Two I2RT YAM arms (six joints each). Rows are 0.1 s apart.
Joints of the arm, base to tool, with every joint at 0 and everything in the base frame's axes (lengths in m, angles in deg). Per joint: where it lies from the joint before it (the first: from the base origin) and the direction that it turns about. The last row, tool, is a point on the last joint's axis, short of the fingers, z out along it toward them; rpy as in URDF.
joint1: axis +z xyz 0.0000 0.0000 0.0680
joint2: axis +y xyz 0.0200 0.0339 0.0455
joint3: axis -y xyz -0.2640 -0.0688 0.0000
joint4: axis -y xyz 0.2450 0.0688 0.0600
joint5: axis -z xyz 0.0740 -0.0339 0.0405
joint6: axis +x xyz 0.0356 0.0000 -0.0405
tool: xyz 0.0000 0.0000 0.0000 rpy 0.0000 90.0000 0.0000
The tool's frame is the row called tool.
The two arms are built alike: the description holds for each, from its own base.
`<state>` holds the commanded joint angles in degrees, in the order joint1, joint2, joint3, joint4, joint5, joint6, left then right.
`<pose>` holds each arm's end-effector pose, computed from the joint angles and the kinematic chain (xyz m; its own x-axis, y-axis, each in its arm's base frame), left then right.
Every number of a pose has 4 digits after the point.
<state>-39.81 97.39 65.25 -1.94 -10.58 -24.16 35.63 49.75 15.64 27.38 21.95 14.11</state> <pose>0.2989 -0.2406 0.2347 -0.6025 -0.0216 -0.7978 0.2915 0.9246 -0.2451 0.1640 0.1012 0.2147 -0.1505 0.1703 -0.9738 -0.2082 0.9575 0.1996</pose>
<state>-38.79 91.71 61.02 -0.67 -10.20 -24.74 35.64 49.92 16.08 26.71 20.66 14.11</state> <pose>0.2863 -0.2221 0.2472 -0.5771 -0.0646 -0.8141 0.2832 0.9192 -0.2737 0.1645 0.1025 0.2156 -0.1614 0.1650 -0.9730 -0.2282 0.9530 0.1994</pose>
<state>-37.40 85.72 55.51 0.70 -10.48 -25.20 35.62 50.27 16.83 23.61 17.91 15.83</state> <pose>0.2717 -0.1996 0.2516 -0.5548 -0.1028 -0.8256 0.2600 0.9212 -0.2895 0.1649 0.1047 0.2132 -0.2175 0.1635 -0.9623 -0.2583 0.9411 0.2183</pose>
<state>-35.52 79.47 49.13 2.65 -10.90 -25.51 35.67 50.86 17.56 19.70 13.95 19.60</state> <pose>0.2562 -0.1746 0.2504 -0.5283 -0.1424 -0.8370 0.2290 0.9254 -0.3020 0.1647 0.1077 0.2084 -0.3059 0.1811 -0.9347 -0.2897 0.9175 0.2726</pose>
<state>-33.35 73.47 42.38 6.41 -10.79 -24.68 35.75 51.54 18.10 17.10 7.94 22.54</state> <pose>0.2415 -0.1509 0.2460 -0.4831 -0.1731 -0.8583 0.2159 0.9264 -0.3084 0.1637 0.1118 0.2045 -0.3915 0.1860 -0.9012 -0.3476 0.8769 0.3320</pose>
